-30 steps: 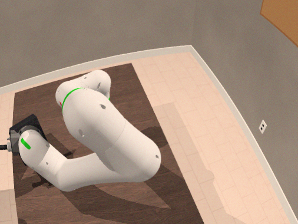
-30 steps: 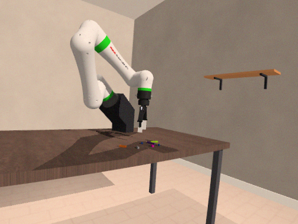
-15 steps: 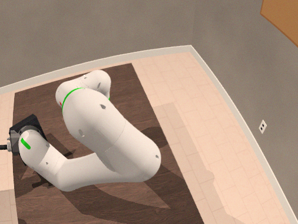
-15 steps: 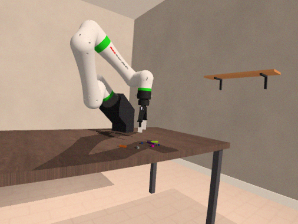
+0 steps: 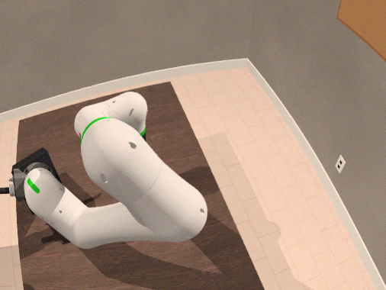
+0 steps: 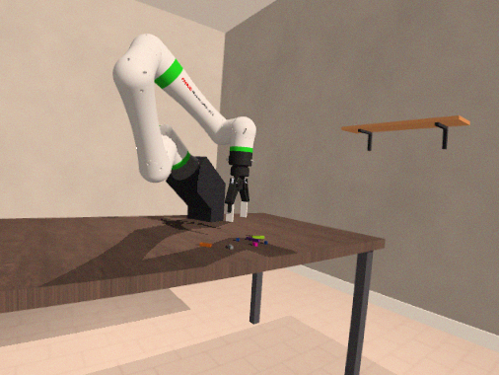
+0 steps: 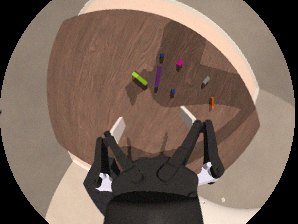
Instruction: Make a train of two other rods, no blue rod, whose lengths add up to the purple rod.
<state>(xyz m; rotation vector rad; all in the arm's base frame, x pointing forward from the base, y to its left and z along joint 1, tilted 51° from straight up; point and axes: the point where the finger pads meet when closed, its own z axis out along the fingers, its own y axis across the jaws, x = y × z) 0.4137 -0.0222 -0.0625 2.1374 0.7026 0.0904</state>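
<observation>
My gripper is now 16 cm short of the magenta rod, 8 cm above it and 4 cm to the left of it. Round my hand: lime rod 8 cm below, 7 cm ahead, 6 cm to the left; purple rod 9 cm ahead, 8 cm below, 1 cm to the left; grey rod 14 cm to the right, 14 cm ahead, 8 cm below.
</observation>
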